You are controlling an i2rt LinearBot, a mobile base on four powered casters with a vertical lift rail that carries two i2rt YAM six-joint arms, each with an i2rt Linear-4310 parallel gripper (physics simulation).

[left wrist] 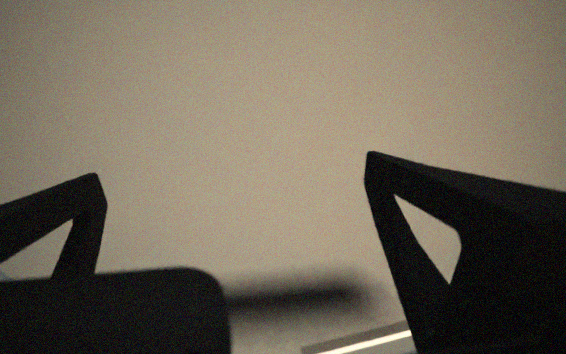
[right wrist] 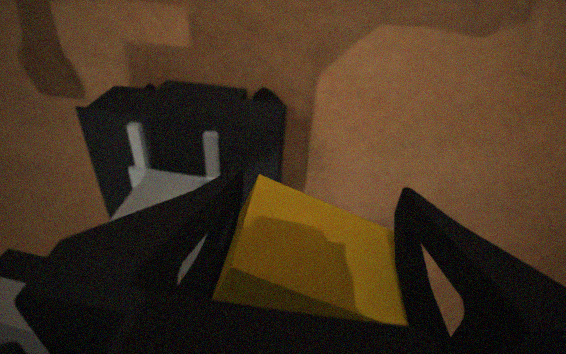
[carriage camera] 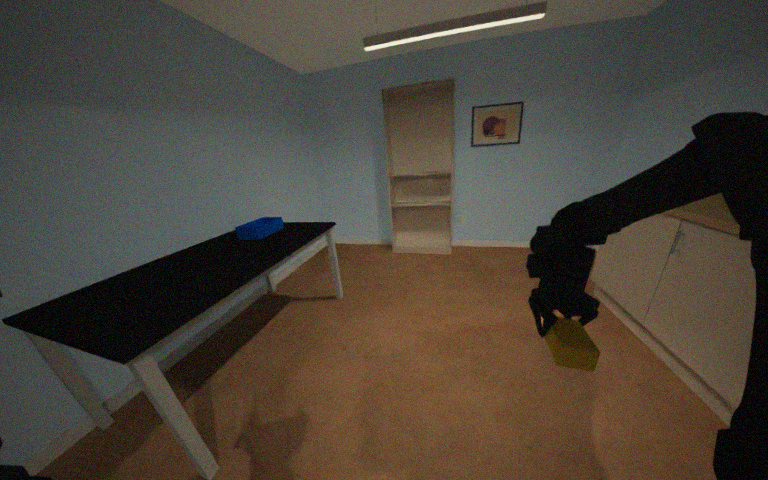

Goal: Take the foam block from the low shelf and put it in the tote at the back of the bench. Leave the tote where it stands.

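The yellow foam block is held between the fingers of my right gripper, above the floor at the right of the carriage view. The right gripper is shut on it. The blue tote stands on the far part of the black-topped bench, at the left of the carriage view. The block is well apart from the tote and the bench. My left gripper is open, with the ceiling behind its fingers. The tote's inside is hidden.
A tall shelf unit stands against the far wall. A white cabinet stands at the right, behind the right arm. The bench's white legs reach the floor on the left. Part of the dark mobile base shows in the right wrist view.
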